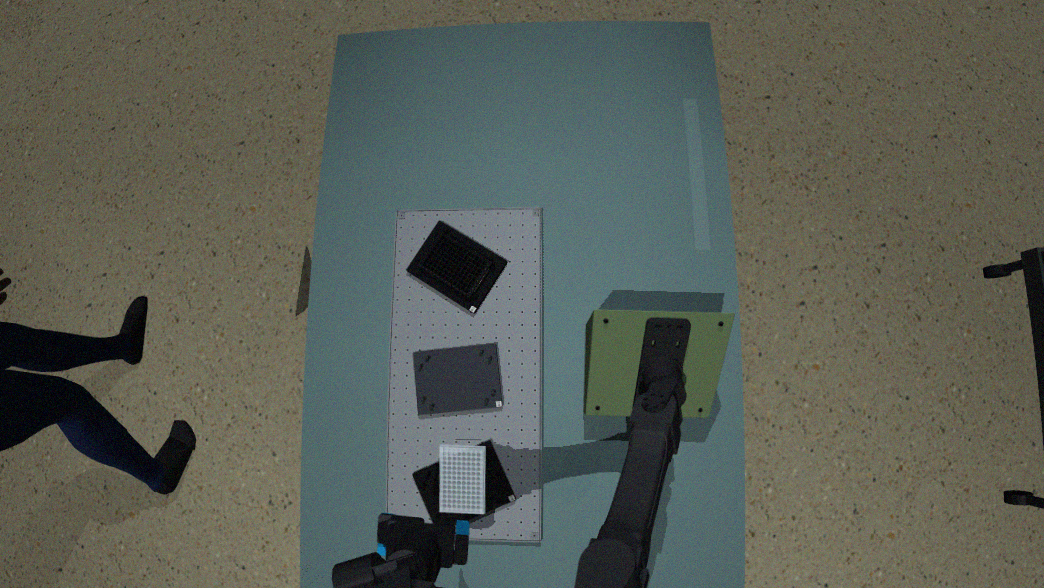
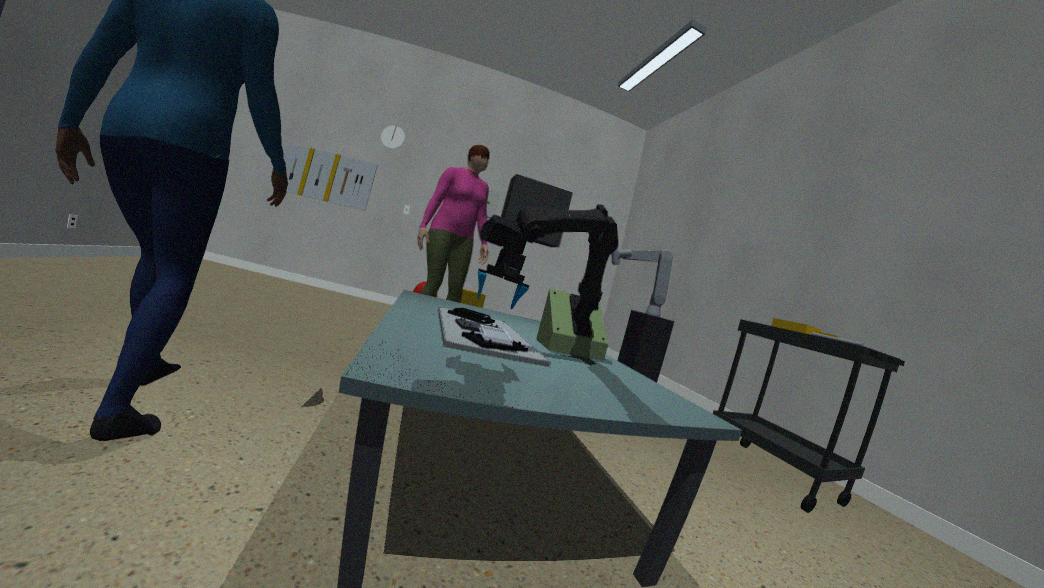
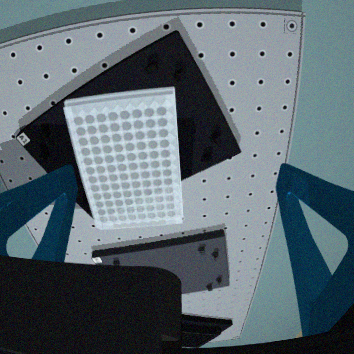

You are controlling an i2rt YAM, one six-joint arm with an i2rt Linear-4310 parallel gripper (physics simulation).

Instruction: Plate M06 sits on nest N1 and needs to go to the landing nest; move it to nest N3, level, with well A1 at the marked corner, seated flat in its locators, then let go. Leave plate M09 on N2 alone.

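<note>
A pale 96-well plate [image 1: 462,478] [image 2: 496,333] [image 3: 127,162], apparently M06, lies askew across a black nest [image 1: 498,467] [image 3: 125,75], overhanging its edges. This nest's A1 tag [image 1: 512,498] [image 3: 23,139] marks one corner. A bare grey nest [image 1: 458,379] [image 3: 200,270] with small corner locators is in the middle, with its own white corner tag [image 1: 498,403] [image 3: 97,260]. A black plate [image 1: 456,262], apparently M09, sits on the far black nest. The nest numbers are not readable. My gripper [image 1: 422,539] [image 2: 496,300] [image 3: 176,175] is open and empty, above and beside the pale plate.
The nests stand on a perforated board [image 1: 518,328] [image 3: 250,67] on the blue-green table [image 1: 511,109] [image 2: 438,387]. The green arm base block [image 1: 610,365] [image 2: 555,321] stands right of the board. A person in blue [image 2: 182,94] is left of the table; a cart [image 2: 821,473] is at right.
</note>
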